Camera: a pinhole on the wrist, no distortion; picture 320 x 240 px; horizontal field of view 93.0 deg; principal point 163.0 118.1 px. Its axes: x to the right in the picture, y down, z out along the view. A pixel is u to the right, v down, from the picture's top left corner.
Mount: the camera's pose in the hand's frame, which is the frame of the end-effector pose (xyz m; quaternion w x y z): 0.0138 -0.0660 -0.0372 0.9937 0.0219 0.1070 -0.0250
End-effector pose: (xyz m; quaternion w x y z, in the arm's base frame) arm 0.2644 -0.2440 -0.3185 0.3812 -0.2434 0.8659 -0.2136
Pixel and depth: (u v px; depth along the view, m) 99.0 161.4 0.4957
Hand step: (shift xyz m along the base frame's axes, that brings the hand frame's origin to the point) 0.4098 0.0013 -0.2974
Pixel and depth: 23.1 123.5 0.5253
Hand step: 0.6609 0.0550 -0.1372
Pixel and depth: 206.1 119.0 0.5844
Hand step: 0.2290 -0.3447 -0.4196
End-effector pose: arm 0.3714 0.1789 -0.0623 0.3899 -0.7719 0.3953 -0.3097
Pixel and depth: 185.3 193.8 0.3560
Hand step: 0.2811 -0.0534 -0.2061
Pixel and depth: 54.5 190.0 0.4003
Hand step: 0.2044 0.2511 -0.3402
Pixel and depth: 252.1 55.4 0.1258
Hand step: 0.1546 -0.0203 0.0922
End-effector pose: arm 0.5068 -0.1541 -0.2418 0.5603 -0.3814 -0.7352 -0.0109
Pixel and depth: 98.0 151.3 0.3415
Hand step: -0.2660 0.1165 -0.1659
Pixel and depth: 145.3 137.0 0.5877
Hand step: -0.4685 0.2737 -0.1357
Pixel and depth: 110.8 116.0 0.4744
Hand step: -0.4225 0.1166 -0.1726
